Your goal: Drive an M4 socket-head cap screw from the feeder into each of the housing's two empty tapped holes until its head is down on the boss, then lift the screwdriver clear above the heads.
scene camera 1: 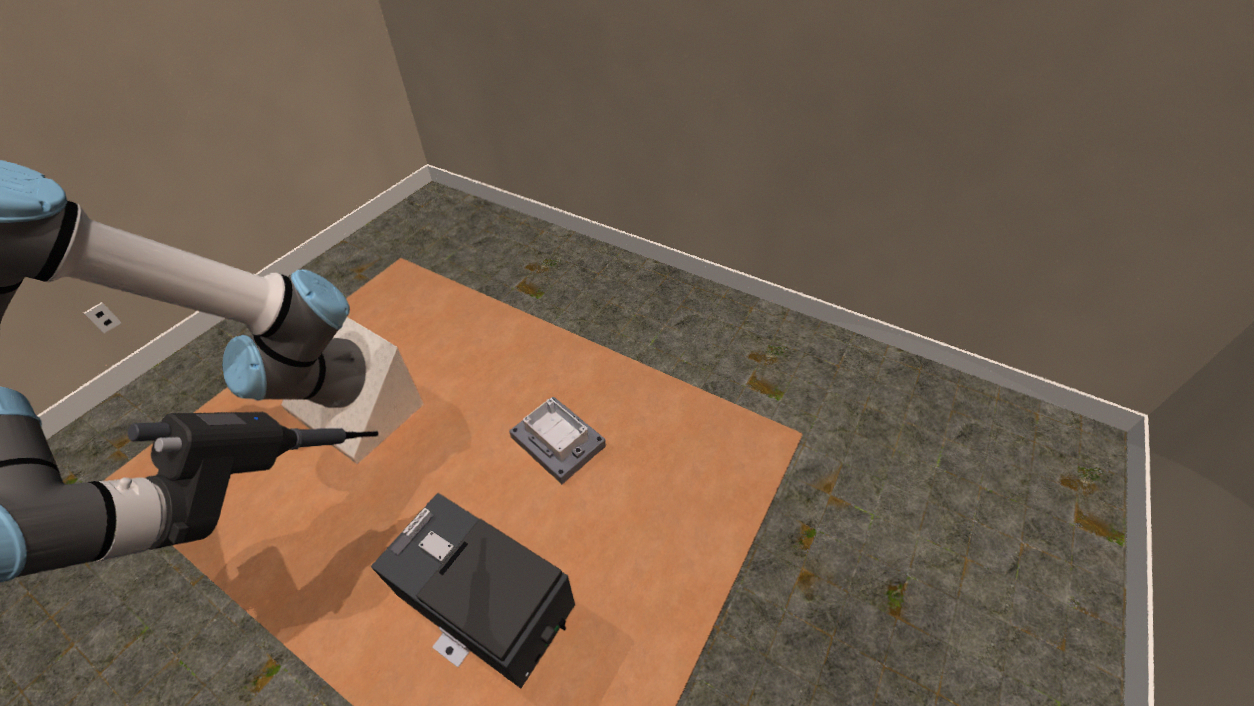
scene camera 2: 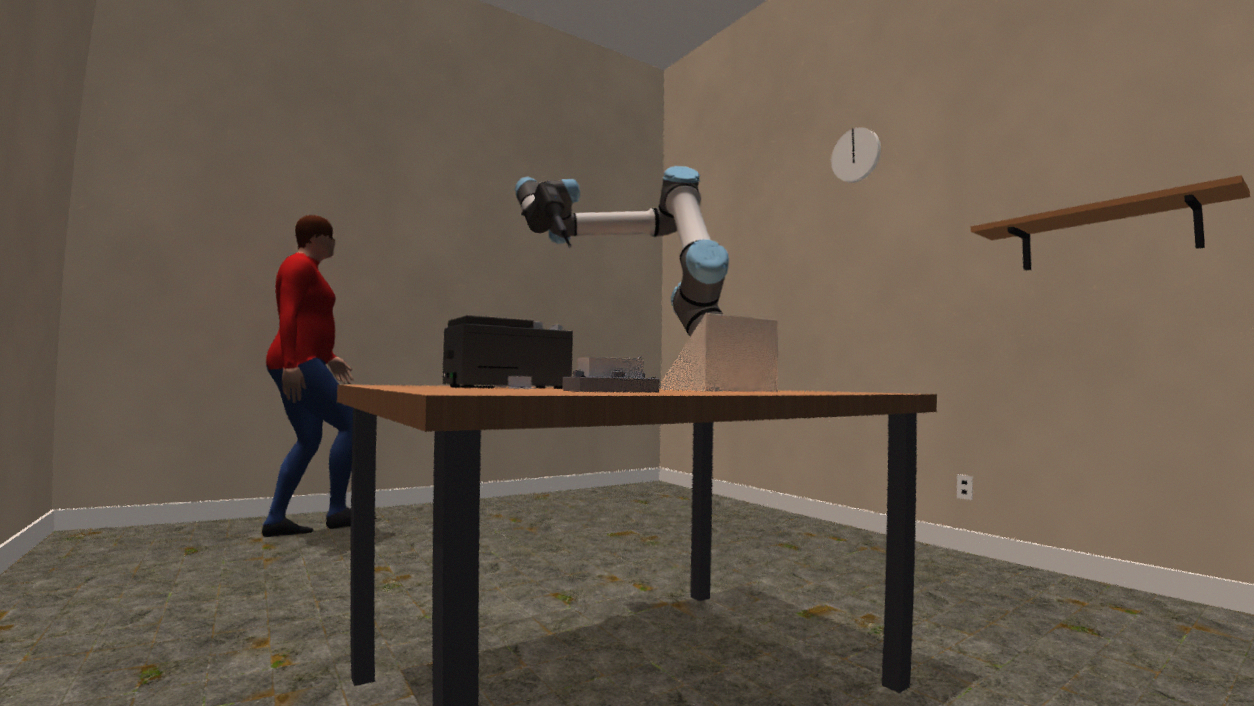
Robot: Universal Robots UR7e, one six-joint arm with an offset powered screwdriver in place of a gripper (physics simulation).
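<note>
The screwdriver, my gripper (scene camera 1: 375, 433) (scene camera 2: 568, 242), is held high above the table. In scene camera 1 its bit points right; in scene camera 2 it slants down. The bit tip is too small to show whether it holds a screw. The light grey open-topped housing (scene camera 1: 554, 427) (scene camera 2: 603, 365) sits on a dark fixture plate (scene camera 1: 562, 471) (scene camera 2: 609, 385), apart from the bit. Its tapped holes and any screws in them are too small to tell apart. The black box-shaped feeder (scene camera 1: 517, 583) (scene camera 2: 508, 355) stands beside the fixture, with a small light plate (scene camera 1: 435, 545) on top.
A pale block (scene camera 1: 399, 390) (scene camera 2: 741, 353) under the arm's base stands on the orange-brown table (scene camera 1: 684, 473) (scene camera 2: 658, 412). A small light plate with a dark spot (scene camera 1: 450, 649) lies beside the feeder. A person in red (scene camera 2: 304, 306) stands behind the table. A wall shelf (scene camera 2: 1110, 210) is at the right.
</note>
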